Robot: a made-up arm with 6 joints. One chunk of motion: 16 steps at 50 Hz.
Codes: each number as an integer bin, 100 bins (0 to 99) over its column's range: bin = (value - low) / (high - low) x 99, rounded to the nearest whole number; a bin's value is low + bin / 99 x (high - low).
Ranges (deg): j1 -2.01..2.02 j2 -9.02..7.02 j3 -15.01..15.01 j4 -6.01..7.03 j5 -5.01..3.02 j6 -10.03..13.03
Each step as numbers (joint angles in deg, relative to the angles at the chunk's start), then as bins.
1 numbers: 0.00 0.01 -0.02 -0.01 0.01 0.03
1 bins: 49 56 49 46 62 43
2 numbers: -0.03 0.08 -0.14 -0.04 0.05 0.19
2 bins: 49 56 49 45 62 44
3 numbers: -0.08 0.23 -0.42 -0.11 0.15 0.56
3 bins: 47 57 48 45 64 45
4 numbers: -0.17 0.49 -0.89 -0.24 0.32 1.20
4 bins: 45 59 47 44 66 48
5 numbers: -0.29 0.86 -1.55 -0.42 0.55 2.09
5 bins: 42 61 44 42 69 52
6 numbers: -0.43 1.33 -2.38 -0.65 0.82 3.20
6 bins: 39 64 42 41 72 57
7 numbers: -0.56 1.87 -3.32 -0.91 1.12 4.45
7 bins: 36 67 39 39 76 62
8 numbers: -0.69 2.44 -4.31 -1.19 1.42 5.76
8 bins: 32 71 35 37 79 68
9 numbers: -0.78 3.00 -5.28 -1.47 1.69 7.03
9 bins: 30 74 32 34 83 73
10 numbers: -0.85 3.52 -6.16 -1.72 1.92 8.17
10 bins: 28 77 29 33 85 78
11 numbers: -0.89 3.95 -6.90 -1.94 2.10 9.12
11 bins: 28 80 27 31 88 82
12 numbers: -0.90 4.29 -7.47 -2.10 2.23 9.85
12 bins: 27 82 25 30 89 85
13 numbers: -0.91 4.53 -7.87 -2.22 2.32 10.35
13 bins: 27 84 24 29 90 87
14 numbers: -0.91 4.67 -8.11 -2.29 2.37 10.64
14 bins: 27 84 23 28 91 89
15 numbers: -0.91 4.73 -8.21 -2.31 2.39 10.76
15 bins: 27 85 22 28 91 89
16 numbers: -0.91 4.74 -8.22 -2.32 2.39 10.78
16 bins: 27 85 22 28 91 89
